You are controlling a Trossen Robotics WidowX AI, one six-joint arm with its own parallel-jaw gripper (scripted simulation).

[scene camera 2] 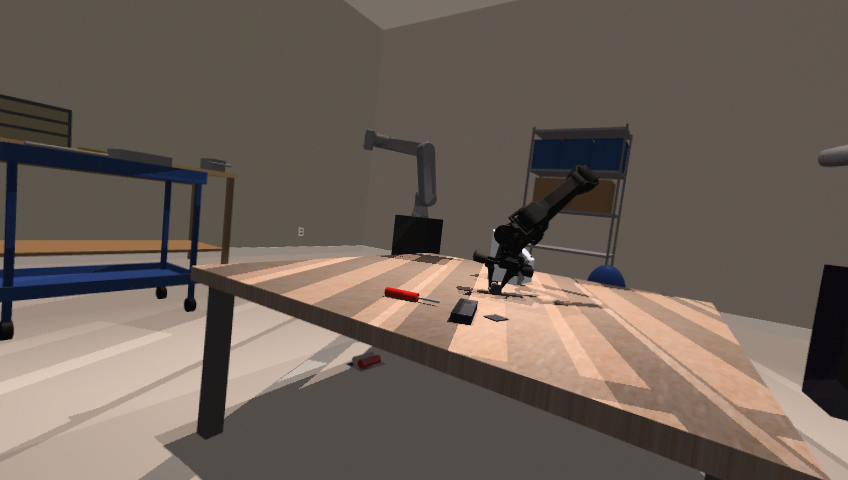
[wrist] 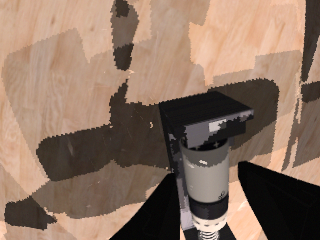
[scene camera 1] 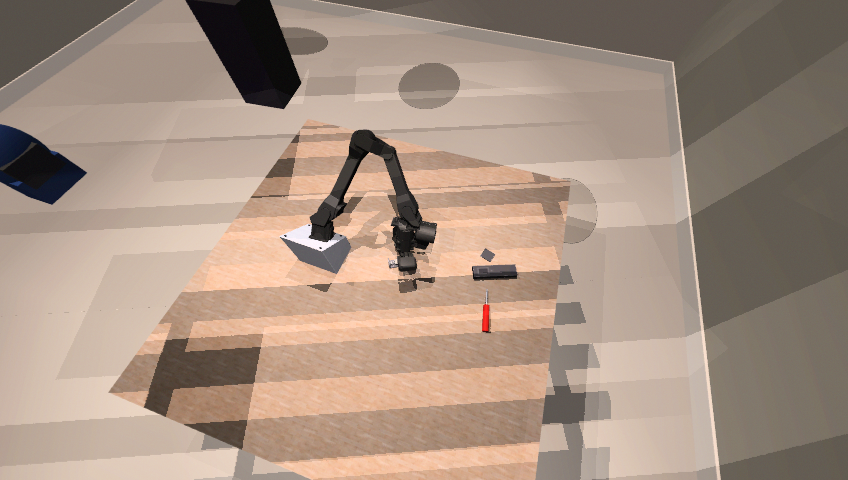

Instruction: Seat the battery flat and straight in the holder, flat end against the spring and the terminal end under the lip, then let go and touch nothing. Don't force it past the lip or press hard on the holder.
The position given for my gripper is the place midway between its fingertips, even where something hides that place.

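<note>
My gripper (scene camera 2: 494, 288), visible. Gripper (wrist: 207, 175), visible. Gripper (scene camera 1: 403, 261), visible.
</note>
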